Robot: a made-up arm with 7 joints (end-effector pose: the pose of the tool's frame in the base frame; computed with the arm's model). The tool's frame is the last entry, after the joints.
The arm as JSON. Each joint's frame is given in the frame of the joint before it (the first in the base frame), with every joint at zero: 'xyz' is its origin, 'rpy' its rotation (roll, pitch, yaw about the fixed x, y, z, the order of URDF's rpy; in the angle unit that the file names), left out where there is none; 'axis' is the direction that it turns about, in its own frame. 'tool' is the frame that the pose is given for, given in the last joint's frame.
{
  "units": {
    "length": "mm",
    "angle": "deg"
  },
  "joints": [
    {
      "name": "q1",
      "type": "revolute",
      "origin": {
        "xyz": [
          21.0,
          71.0,
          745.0
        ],
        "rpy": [
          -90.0,
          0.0,
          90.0
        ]
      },
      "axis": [
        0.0,
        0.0,
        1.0
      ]
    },
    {
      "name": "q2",
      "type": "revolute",
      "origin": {
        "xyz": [
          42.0,
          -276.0,
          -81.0
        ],
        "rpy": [
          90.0,
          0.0,
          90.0
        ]
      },
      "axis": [
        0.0,
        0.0,
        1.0
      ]
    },
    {
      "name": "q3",
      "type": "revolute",
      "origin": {
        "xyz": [
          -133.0,
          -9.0,
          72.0
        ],
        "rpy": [
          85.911,
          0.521,
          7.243
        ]
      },
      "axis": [
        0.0,
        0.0,
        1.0
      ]
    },
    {
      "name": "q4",
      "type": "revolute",
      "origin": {
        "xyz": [
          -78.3,
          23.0,
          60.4
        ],
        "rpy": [
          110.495,
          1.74,
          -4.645
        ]
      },
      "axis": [
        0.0,
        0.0,
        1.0
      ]
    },
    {
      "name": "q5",
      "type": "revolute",
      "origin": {
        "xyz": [
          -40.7,
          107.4,
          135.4
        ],
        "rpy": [
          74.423,
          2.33,
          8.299
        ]
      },
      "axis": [
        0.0,
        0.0,
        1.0
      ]
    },
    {
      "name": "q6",
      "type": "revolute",
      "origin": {
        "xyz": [
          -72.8,
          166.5,
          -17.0
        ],
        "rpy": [
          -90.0,
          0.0,
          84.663
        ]
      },
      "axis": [
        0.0,
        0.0,
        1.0
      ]
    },
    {
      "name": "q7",
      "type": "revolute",
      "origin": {
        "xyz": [
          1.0,
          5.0,
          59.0
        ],
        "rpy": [
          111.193,
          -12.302,
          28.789
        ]
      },
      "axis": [
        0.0,
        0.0,
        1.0
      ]
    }
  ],
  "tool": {
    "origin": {
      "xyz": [
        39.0,
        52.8,
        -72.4
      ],
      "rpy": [
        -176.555,
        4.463,
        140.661
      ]
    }
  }
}
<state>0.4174 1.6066 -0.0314 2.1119 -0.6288 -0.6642 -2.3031</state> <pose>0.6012 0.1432 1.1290 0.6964 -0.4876 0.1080 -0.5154</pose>
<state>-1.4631 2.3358 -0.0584 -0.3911 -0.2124 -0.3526 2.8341</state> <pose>0.1110 0.1571 0.5860 0.0723 0.3579 -0.6221 -0.6926</pose>
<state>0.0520 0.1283 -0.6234 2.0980 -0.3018 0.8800 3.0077</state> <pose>0.0050 0.1755 1.3821 0.2534 -0.6795 -0.6727 0.1467</pose>
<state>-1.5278 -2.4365 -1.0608 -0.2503 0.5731 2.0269 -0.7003</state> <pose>-0.2620 -0.0195 1.0926 0.0525 0.5452 0.2108 0.8096</pose>
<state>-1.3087 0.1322 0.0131 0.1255 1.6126 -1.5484 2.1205</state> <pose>0.3898 -0.5510 1.0812 0.7595 0.1251 0.3947 -0.5017</pose>
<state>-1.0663 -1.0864 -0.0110 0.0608 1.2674 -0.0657 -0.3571</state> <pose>-0.2268 -0.4678 1.2148 0.5972 0.4141 0.1113 0.6779</pose>
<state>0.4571 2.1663 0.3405 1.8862 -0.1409 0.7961 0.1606</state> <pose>0.4962 0.1237 1.0821 0.1384 -0.3153 -0.7414 -0.5760</pose>
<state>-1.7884 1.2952 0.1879 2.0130 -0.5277 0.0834 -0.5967</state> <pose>0.4418 -0.4656 0.4512 0.2664 0.0387 0.4804 -0.8347</pose>
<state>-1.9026 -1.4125 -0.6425 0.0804 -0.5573 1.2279 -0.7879</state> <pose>-0.3762 -0.4717 0.6049 0.1100 -0.1087 0.0209 0.9878</pose>
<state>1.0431 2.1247 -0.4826 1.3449 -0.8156 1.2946 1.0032</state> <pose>0.5689 0.0842 0.7993 0.1658 -0.2656 -0.5657 -0.7629</pose>
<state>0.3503 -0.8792 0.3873 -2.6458 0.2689 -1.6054 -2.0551</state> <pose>0.1090 -0.0150 0.8894 0.1979 0.9141 -0.2966 0.1931</pose>
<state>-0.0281 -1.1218 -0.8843 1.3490 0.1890 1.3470 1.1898</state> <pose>-0.3451 0.2536 1.0040 0.2891 -0.7750 0.4353 -0.3554</pose>
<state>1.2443 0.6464 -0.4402 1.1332 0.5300 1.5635 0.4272</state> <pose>0.2104 0.8135 0.7864 0.4006 0.1542 -0.8589 0.2792</pose>
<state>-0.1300 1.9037 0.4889 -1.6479 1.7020 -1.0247 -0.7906</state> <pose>0.0573 0.2034 0.6905 0.5900 -0.6903 -0.2922 0.3001</pose>
